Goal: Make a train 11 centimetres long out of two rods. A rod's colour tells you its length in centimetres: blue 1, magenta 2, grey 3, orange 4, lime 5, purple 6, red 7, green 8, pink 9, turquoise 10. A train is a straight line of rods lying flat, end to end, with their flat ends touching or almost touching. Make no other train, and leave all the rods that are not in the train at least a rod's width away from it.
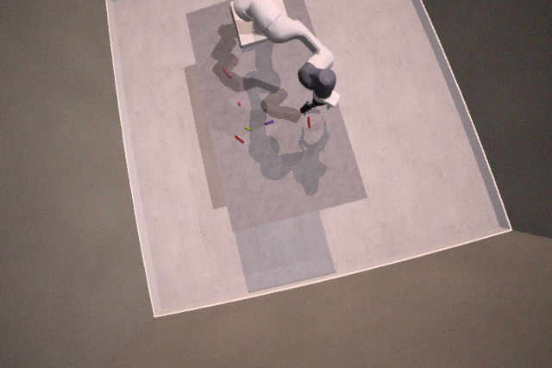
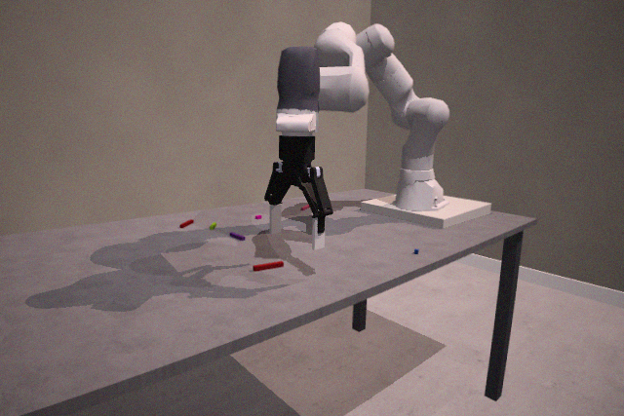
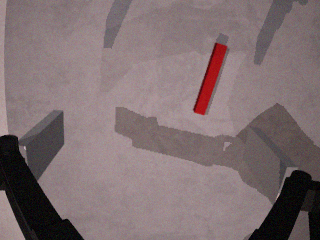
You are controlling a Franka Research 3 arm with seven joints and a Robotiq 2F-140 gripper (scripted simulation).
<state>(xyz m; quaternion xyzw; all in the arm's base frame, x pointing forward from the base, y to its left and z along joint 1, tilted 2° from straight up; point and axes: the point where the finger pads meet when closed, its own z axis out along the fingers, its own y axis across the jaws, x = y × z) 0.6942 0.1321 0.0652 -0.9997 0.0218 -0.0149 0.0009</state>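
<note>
My hand is 5 cm past the lime rod, 44 cm to the left of it and 8 cm above it. The rest, counted from my hand: red rod 3 cm ahead, 5 cm to the right, 8 cm below; purple rod 4 cm behind, 30 cm to the right, 8 cm below; blue rod 32 cm behind, 11 cm to the left, 8 cm below.
</note>
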